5 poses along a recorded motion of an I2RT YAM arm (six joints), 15 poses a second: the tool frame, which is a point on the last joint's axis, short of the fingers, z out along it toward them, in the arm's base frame.
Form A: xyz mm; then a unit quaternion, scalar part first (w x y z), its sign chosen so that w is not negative.
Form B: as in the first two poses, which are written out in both.
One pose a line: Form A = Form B
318, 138, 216, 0.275, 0.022, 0.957, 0.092 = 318, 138, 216, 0.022, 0.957, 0.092, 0.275
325, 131, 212, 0.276, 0.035, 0.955, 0.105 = 325, 131, 212, 0.035, 0.955, 0.105, 0.276
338, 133, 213, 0.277, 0.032, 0.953, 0.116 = 338, 133, 213, 0.032, 0.953, 0.116, 0.277
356, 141, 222, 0.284, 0.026, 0.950, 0.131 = 356, 141, 222, 0.026, 0.950, 0.131, 0.284
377, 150, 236, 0.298, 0.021, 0.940, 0.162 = 377, 150, 236, 0.021, 0.940, 0.162, 0.298
